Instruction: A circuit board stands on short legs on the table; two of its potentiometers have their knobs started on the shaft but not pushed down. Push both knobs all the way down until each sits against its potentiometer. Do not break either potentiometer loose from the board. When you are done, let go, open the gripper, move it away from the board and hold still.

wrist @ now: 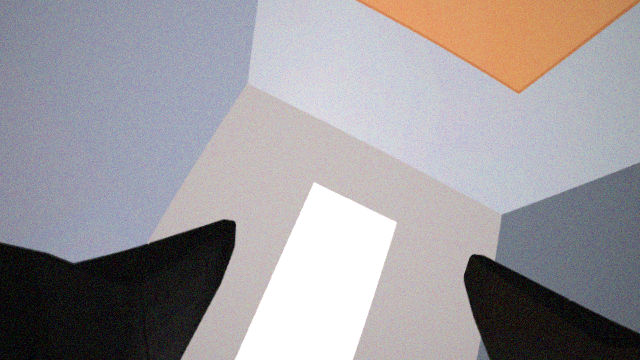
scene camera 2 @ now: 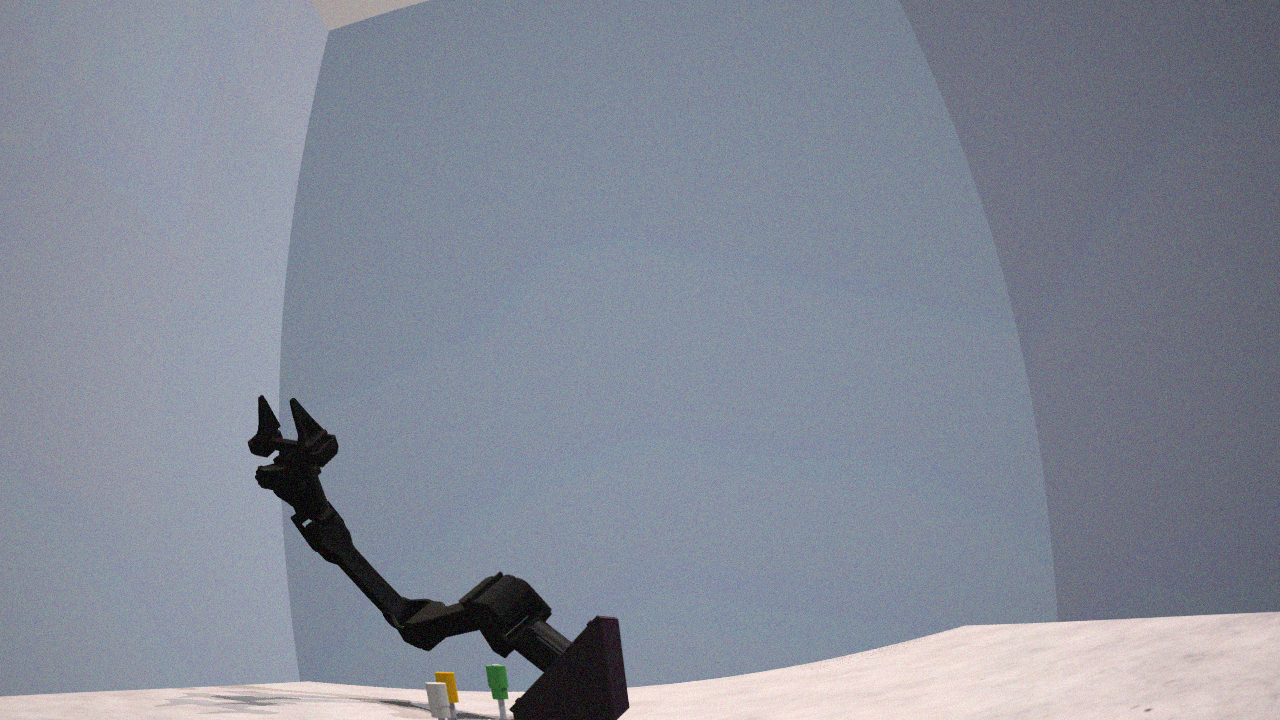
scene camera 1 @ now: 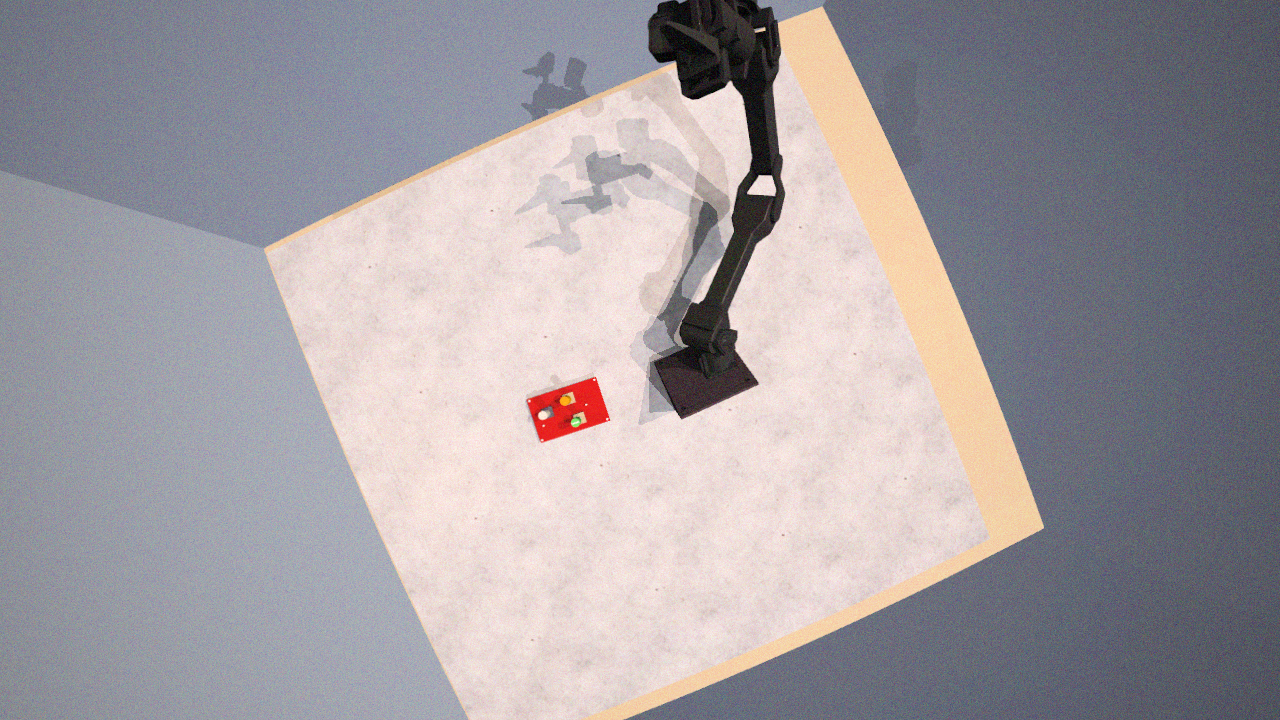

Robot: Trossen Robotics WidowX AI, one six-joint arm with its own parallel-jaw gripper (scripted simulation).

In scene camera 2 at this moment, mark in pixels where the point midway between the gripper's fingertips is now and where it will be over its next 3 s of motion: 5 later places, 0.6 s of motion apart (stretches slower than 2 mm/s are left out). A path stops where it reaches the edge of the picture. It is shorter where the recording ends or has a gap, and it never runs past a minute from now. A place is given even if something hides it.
My gripper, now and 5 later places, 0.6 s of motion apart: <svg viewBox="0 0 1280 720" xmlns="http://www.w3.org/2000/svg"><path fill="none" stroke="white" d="M275 397L278 339L314 321L372 391L449 530L491 626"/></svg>
